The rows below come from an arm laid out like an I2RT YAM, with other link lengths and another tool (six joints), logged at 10 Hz.
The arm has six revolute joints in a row. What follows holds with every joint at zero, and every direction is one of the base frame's.
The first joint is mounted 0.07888 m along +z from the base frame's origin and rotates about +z.
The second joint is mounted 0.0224 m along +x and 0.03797 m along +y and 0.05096 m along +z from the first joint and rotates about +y.
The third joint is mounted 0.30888 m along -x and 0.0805 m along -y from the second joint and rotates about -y.
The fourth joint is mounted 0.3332 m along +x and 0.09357 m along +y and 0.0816 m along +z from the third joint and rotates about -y.
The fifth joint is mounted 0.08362 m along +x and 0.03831 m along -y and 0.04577 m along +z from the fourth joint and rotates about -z.
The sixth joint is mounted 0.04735 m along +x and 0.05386 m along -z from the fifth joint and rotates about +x.
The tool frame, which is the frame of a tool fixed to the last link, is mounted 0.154 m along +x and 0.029 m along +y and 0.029 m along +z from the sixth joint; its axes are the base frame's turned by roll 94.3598, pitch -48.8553 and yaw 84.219 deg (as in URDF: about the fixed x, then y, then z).
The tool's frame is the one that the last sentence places.
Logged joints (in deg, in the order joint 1, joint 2, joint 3, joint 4, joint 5, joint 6), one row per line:
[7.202, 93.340, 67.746, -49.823, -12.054, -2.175]
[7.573, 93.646, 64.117, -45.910, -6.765, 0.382]
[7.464, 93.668, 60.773, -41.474, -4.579, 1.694]
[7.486, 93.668, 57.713, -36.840, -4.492, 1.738]
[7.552, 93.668, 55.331, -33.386, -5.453, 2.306]
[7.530, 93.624, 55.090, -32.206, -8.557, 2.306]
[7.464, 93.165, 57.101, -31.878, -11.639, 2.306]
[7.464, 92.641, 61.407, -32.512, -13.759, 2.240]
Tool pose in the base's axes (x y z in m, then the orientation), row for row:
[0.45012, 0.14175, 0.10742, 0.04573, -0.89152, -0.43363, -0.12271]
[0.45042, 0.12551, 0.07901, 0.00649, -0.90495, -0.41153, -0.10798]
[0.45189, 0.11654, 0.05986, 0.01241, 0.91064, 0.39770, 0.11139]
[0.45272, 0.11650, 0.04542, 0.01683, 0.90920, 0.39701, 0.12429]
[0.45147, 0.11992, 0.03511, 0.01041, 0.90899, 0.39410, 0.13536]
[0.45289, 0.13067, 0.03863, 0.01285, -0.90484, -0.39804, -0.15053]
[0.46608, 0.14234, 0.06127, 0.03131, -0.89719, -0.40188, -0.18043]
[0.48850, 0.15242, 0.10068, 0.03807, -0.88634, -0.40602, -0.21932]
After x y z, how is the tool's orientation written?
As a quaternion, w x y z.
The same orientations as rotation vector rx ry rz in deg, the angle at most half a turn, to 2 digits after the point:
[-155.96, -75.86, -21.47]
[-162.22, -73.77, -19.36]
[162.63, 71.03, 19.89]
[161.93, 70.71, 22.14]
[162.54, 70.47, 24.20]
[-161.55, -71.07, -26.88]
[-158.35, -70.93, -31.85]
[-155.79, -71.36, -38.55]

